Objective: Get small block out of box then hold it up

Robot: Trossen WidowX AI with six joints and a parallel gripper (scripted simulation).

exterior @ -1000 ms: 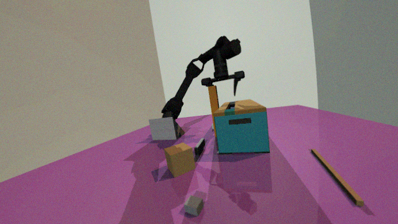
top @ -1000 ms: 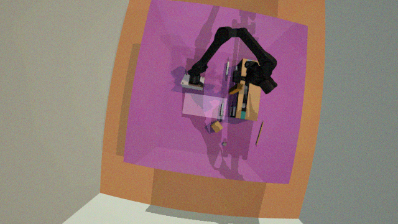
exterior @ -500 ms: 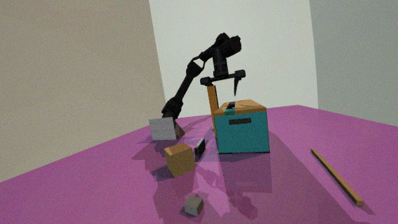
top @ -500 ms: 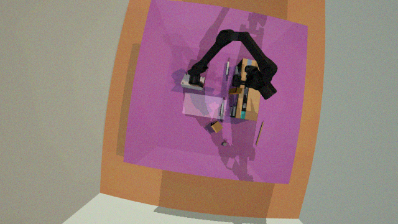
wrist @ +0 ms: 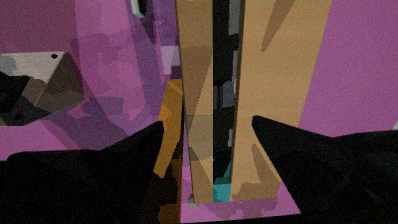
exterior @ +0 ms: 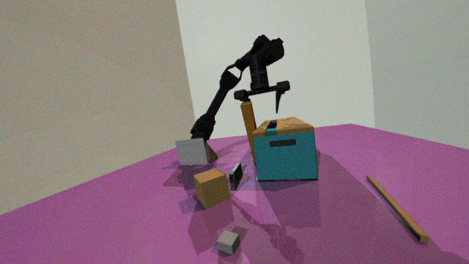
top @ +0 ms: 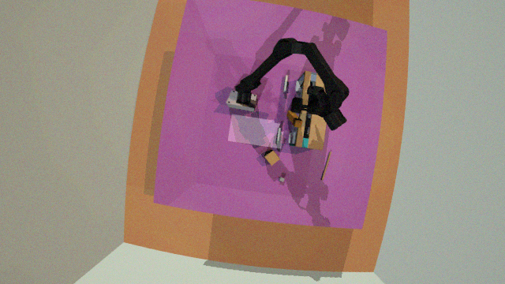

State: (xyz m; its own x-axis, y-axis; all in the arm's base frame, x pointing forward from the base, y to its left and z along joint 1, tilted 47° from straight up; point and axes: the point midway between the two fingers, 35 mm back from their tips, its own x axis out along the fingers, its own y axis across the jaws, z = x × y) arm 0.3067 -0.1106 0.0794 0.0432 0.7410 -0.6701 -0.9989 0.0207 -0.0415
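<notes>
My gripper tip is 70 mm above the orange bar, 50 mm past it and 40 mm to the left of it. Also, from my gripper tip: thin wooden stick: 260 mm to the right, 220 mm ahead, 160 mm below; grey block: 370 mm to the right, 160 mm below, 30 mm behind.
</notes>
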